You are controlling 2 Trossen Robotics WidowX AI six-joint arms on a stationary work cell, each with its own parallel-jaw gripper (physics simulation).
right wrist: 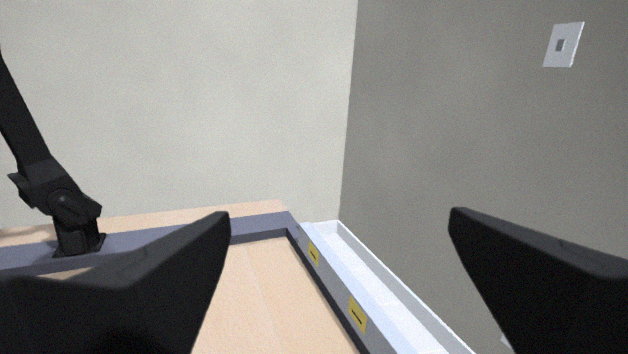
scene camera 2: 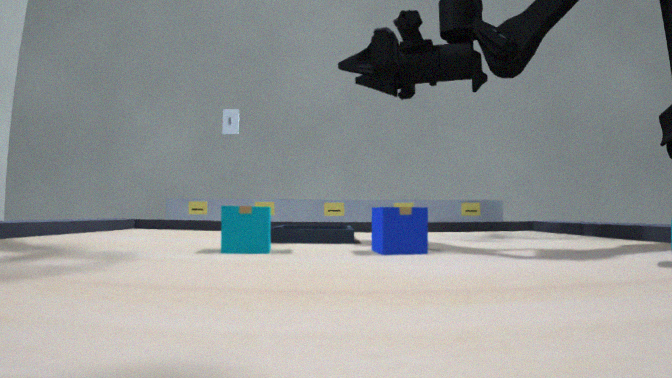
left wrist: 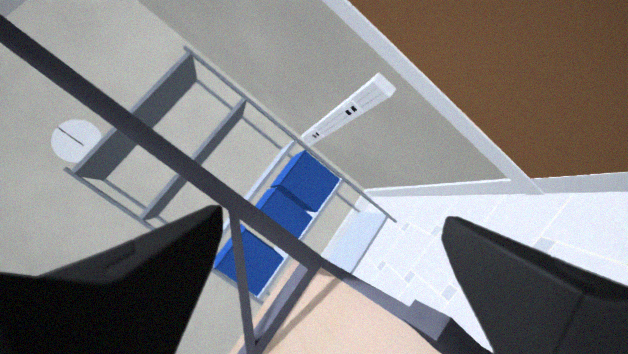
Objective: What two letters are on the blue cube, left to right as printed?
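Pixels of known places: left gripper, fingertip midpoint: [left wrist: 334, 222]; right gripper, fingertip midpoint: [right wrist: 340, 220] [scene camera 2: 347, 73]; left arm's base, origin of the base link: [right wrist: 81, 245].
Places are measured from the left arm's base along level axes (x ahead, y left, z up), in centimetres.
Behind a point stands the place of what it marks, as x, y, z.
The blue cube [scene camera 2: 401, 232] {52.8, -2.2, 0.2} stands on the table at the right of the middle in the scene view. A small tan patch shows at the top of its front face; no letters can be read on the faces in view. My right gripper [scene camera 2: 347, 73] {48.8, 22.3, 25.6} [right wrist: 340, 220] {48.8, 22.3, 25.6} is open and empty, high above the table and a little to the left of the cube in the scene view. My left gripper [left wrist: 334, 222] {32.2, -37.1, 20.5} is open and empty in the left wrist view. The cube does not show in either wrist view.
A teal cube [scene camera 2: 245, 231] {38.0, -2.2, 0.2} with a tan patch stands left of the blue cube. A dark low tray [scene camera 2: 315, 235] {44.1, 9.5, -0.9} lies behind and between them. A long bin with yellow labels [scene camera 2: 300, 211] {40.1, 35.3, 2.2} [right wrist: 334, 285] {26.6, 35.5, 2.3} runs along the table's far edge. A dark frame bar [left wrist: 165, 155] {87.5, -36.8, 38.2} crosses the left wrist view.
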